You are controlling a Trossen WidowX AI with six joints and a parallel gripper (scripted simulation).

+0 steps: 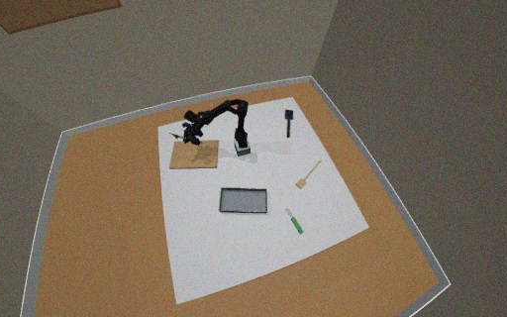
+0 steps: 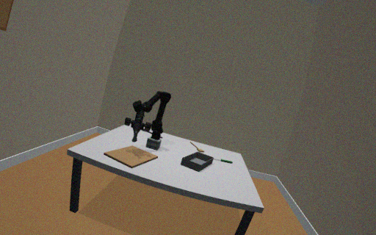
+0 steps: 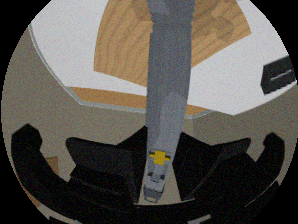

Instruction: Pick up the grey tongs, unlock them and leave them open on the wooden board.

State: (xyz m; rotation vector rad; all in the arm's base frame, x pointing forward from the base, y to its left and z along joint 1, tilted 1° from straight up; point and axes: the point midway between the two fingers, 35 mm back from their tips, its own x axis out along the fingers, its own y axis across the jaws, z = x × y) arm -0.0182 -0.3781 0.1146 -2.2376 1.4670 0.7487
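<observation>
Now: the wooden board 20 mm to the left of my gripper tip and 170 mm below it. The rest, counted from my gripper tip: roasting tin 410 mm ahead, 350 mm to the left, 150 mm below; black spatula 230 mm behind, 840 mm to the left, 180 mm below; green-handled tool 580 mm ahead, 650 mm to the left, 170 mm below.
</observation>
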